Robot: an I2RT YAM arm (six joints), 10 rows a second.
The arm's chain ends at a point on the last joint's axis. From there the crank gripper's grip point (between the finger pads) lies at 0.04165 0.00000 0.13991 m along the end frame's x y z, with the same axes.
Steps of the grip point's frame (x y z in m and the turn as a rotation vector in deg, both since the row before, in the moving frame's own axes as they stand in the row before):
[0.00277, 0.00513, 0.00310, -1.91, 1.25, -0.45]
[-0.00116, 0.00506, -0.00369, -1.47, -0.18, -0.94]
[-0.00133, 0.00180, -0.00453, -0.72, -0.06, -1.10]
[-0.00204, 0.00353, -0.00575, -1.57, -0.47, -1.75]
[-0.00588, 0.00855, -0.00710, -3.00, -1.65, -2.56]
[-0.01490, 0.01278, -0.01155, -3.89, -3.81, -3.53]
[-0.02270, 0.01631, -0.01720, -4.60, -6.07, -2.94]
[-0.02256, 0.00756, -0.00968, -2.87, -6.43, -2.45]
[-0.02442, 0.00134, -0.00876, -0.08, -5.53, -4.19]
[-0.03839, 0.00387, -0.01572, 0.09, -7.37, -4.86]
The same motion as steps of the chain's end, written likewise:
[-0.00029, 0.00082, 0.00411, -1.91, 1.25, -0.45]
[-0.00074, 0.00215, -0.00378, -1.47, -0.18, -0.94]
[-0.00119, 0.00084, -0.00457, -0.72, -0.06, -1.10]
[-0.00093, 0.00095, -0.00605, -1.57, -0.47, -1.75]
[-0.00196, 0.00297, -0.00810, -3.00, -1.65, -2.56]
[-0.00574, 0.00548, -0.01377, -3.89, -3.81, -3.53]
[-0.00793, 0.00669, -0.02045, -4.60, -6.07, -2.94]
[-0.00675, 0.00190, -0.01333, -2.87, -6.43, -2.45]
[-0.01065, 0.00369, -0.01212, -0.08, -5.53, -4.19]
[-0.01996, 0.00685, -0.01990, 0.09, -7.37, -4.86]

